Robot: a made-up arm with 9 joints. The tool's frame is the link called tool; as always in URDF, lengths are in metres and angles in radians. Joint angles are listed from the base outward.
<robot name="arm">
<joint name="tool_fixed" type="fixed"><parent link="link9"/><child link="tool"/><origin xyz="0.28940 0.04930 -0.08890" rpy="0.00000 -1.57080 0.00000"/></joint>
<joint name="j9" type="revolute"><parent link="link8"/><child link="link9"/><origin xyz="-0.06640 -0.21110 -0.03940" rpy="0.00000 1.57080 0.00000"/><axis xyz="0 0 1"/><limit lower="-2.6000" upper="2.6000"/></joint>
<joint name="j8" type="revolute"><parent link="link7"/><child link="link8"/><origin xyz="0.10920 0.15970 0.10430" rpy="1.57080 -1.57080 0.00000"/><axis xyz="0 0 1"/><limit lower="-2.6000" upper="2.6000"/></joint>
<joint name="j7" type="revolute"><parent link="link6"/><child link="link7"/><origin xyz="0.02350 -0.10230 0.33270" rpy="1.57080 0.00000 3.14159"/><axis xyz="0 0 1"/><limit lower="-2.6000" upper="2.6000"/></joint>
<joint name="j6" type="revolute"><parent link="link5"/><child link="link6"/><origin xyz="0.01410 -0.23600 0.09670" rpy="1.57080 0.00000 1.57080"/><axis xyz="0 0 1"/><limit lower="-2.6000" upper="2.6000"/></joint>
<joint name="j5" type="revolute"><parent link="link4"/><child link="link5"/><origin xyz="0.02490 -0.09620 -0.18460" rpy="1.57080 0.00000 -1.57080"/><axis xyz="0 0 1"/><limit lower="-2.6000" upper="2.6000"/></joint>
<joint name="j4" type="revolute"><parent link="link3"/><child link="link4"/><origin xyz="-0.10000 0.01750 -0.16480" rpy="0.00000 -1.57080 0.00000"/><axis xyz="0 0 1"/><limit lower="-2.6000" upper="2.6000"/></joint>
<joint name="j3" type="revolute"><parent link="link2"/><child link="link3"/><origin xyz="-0.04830 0.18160 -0.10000" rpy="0.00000 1.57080 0.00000"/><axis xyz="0 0 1"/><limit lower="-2.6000" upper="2.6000"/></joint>
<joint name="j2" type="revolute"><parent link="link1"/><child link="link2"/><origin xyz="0.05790 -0.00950 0.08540" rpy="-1.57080 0.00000 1.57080"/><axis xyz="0 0 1"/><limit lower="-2.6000" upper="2.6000"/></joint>
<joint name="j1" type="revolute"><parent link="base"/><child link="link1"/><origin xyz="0.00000 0.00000 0.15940" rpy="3.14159 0.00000 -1.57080"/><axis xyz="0 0 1"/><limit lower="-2.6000" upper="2.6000"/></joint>
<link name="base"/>
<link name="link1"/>
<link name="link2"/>
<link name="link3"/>
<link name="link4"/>
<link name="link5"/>
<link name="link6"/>
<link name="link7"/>
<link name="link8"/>
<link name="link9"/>
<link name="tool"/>
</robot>
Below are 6 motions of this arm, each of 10 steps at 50 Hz.
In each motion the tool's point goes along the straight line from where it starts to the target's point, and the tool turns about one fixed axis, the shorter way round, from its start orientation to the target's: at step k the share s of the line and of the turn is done. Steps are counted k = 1, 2, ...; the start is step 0. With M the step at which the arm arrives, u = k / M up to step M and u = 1 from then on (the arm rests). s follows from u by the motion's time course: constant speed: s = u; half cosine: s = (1 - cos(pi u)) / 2; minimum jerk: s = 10 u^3 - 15 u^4 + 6 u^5.
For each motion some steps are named. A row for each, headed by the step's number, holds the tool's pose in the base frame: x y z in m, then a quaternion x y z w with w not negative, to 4 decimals.
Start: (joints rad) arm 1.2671 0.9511 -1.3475 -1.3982 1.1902 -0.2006 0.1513 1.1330 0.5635
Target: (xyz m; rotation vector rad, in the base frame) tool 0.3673 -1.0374 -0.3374 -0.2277 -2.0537 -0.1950
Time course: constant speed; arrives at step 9
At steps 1, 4, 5, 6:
1: 0.3488 -1.0604 -0.3431 -0.1426 -0.8335 -0.0906 0.5261
4: 0.3557 -1.0518 -0.3409 -0.1246 -0.8408 -0.0870 0.5196
5: 0.3581 -1.0489 -0.3402 -0.1186 -0.8432 -0.0858 0.5174
6: 0.3604 -1.0460 -0.3395 -0.1126 -0.8455 -0.0846 0.5151

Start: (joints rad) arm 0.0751 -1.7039 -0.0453 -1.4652 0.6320 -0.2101 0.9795 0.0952 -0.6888
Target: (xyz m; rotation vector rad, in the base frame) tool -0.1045 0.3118 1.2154 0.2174 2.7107 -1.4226
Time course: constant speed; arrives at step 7
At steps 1, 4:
1: -0.1606 0.2689 1.2334 0.1316 0.8815 -0.4492 0.0624
4: -0.1326 0.2904 1.2244 0.1013 0.8826 -0.4565 0.0494

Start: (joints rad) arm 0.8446 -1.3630 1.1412 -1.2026 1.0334 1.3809 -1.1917 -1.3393 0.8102
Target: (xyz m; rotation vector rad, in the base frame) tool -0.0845 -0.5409 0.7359 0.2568 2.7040 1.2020
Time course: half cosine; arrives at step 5
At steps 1, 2, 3, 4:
1: -0.0997 -0.5438 0.7289 0.0678 0.8973 0.4220 0.1102
2: -0.0955 -0.5430 0.7308 0.0729 0.9001 0.4169 0.1034
3: -0.0903 -0.5420 0.7332 0.0791 0.9035 0.4105 0.0950
4: -0.0861 -0.5412 0.7352 0.0842 0.9061 0.4052 0.0882

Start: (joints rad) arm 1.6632 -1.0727 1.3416 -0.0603 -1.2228 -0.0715 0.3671 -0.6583 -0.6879
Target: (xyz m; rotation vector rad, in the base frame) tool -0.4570 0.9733 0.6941 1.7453 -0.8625 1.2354
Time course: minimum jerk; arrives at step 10
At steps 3, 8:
3: -0.3727 1.0582 0.6111 0.6609 -0.3441 0.4561 0.4865
8: -0.4512 0.9792 0.6884 0.6899 -0.3421 0.4875 0.4116

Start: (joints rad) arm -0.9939 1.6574 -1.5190 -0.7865 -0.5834 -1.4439 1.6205 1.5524 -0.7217
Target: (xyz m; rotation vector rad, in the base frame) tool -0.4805 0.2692 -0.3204 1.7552 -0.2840 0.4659
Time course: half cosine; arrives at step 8
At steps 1, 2, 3, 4, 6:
1: -0.5434 0.1896 -0.3620 0.7505 -0.0769 0.2679 0.5992
2: -0.5363 0.1986 -0.3573 0.7517 -0.0821 0.2605 0.6003
3: -0.5257 0.2120 -0.3503 0.7534 -0.0899 0.2494 0.6017
4: -0.5132 0.2278 -0.3420 0.7553 -0.0990 0.2362 0.6033
6: -0.4901 0.2571 -0.3267 0.7582 -0.1159 0.2117 0.6057

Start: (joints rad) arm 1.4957 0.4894 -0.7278 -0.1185 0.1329 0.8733 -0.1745 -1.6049 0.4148
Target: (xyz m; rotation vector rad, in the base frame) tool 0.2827 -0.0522 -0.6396 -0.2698 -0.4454 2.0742
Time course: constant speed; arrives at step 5
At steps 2, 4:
2: 0.2882 -0.0350 -0.6305 -0.1106 -0.1932 0.8511 0.4754
4: 0.2845 -0.0465 -0.6366 -0.1106 -0.1861 0.8507 0.4790

